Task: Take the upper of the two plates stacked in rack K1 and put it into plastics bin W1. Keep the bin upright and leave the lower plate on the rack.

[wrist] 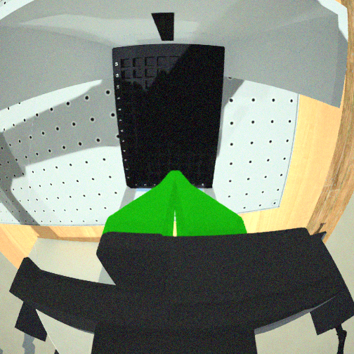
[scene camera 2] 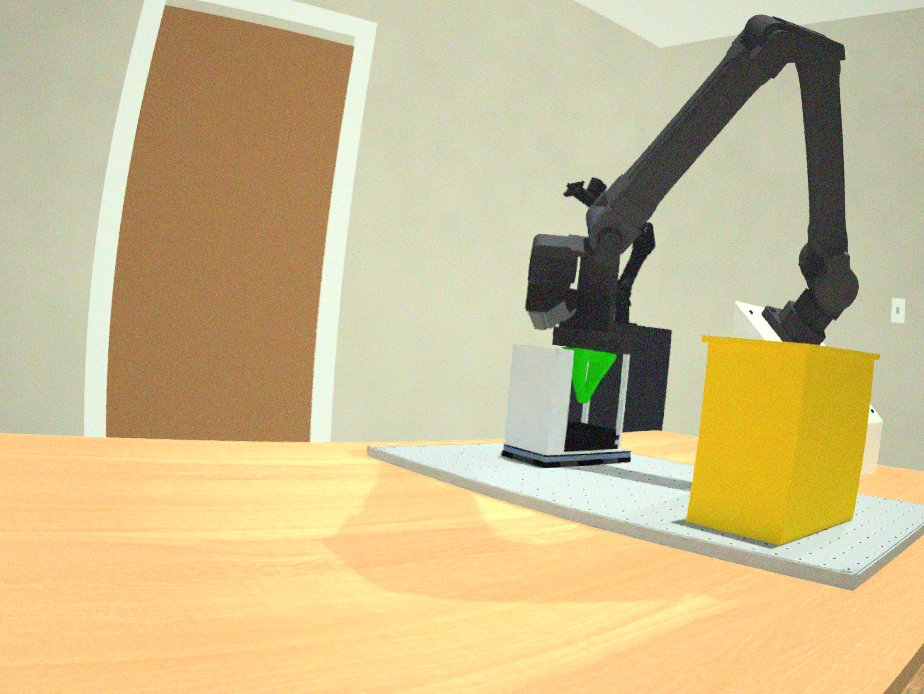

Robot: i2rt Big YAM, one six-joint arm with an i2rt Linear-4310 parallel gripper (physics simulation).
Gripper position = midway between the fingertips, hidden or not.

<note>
In view: my gripper (scene camera 2: 582, 402), a black plate (scene camera 2: 576, 431) and a yellow bin W1 (scene camera 2: 783, 426).
My gripper is seen too in the wrist view (wrist: 174, 178). The wrist view does not show the yellow bin W1: it is out of frame.
</note>
